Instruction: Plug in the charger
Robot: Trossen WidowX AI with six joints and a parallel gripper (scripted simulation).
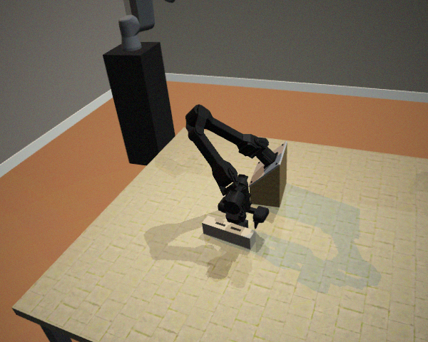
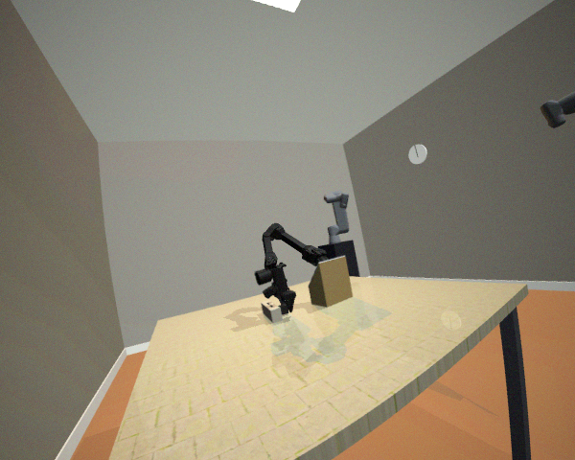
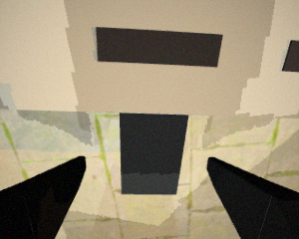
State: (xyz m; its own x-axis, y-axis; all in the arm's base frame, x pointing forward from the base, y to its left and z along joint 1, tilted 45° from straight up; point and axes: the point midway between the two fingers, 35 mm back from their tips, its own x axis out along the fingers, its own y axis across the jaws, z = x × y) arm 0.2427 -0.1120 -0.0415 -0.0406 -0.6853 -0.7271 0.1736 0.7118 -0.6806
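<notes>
Right now my gripper tip is 4 cm short of the two-prong charger, 1 cm to the left of it and 1 cm below it.
</notes>
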